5 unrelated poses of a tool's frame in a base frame.
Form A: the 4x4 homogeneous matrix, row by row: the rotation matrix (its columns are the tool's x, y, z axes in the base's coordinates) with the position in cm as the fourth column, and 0 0 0 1 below. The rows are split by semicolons.
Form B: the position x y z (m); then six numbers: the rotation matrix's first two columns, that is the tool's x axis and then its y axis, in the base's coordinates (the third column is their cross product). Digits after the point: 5 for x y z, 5 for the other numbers.
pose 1, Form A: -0.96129 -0.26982 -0.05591 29.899; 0.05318 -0.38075 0.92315 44.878; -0.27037 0.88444 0.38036 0.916; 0 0 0 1
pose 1, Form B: 0.29899 0.44878 0.00916 -0.96129 0.05318 -0.27037 -0.26982 -0.38075 0.88444
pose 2, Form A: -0.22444 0.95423 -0.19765 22.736; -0.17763 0.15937 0.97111 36.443; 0.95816 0.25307 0.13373 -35.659; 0 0 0 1
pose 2, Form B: 0.22736 0.36443 -0.35659 -0.22444 -0.17763 0.95816 0.95423 0.15937 0.25307
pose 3, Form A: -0.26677 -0.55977 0.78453 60.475; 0.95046 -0.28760 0.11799 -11.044; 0.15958 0.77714 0.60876 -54.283; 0 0 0 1
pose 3, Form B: 0.60475 -0.11044 -0.54283 -0.26677 0.95046 0.15958 -0.55977 -0.28760 0.77714
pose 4, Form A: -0.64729 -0.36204 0.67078 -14.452; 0.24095 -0.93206 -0.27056 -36.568; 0.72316 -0.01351 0.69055 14.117; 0 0 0 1
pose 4, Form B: -0.14452 -0.36568 0.14117 -0.64729 0.24095 0.72316 -0.36204 -0.93206 -0.01351
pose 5, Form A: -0.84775 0.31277 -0.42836 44.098; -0.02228 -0.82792 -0.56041 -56.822; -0.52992 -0.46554 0.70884 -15.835; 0 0 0 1
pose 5, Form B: 0.44098 -0.56822 -0.15835 -0.84775 -0.02228 -0.52992 0.31277 -0.82792 -0.46554
